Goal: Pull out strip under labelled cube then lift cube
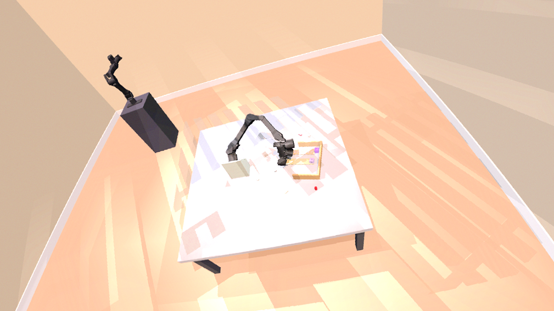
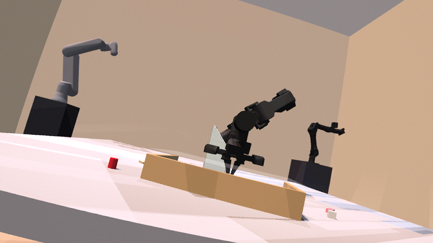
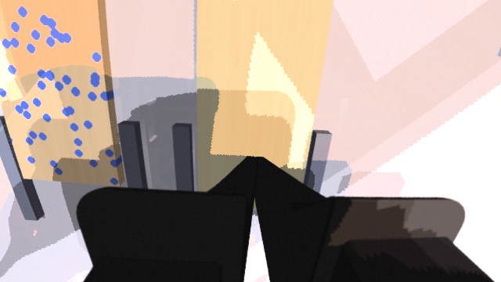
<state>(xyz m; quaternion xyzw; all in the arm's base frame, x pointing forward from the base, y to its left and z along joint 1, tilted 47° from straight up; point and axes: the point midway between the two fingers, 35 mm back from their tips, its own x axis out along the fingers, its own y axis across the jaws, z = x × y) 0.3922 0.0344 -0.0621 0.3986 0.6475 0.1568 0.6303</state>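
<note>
My gripper tip is now 9 cm short of the pale wooden strip and 3 cm to the left of it.
</note>
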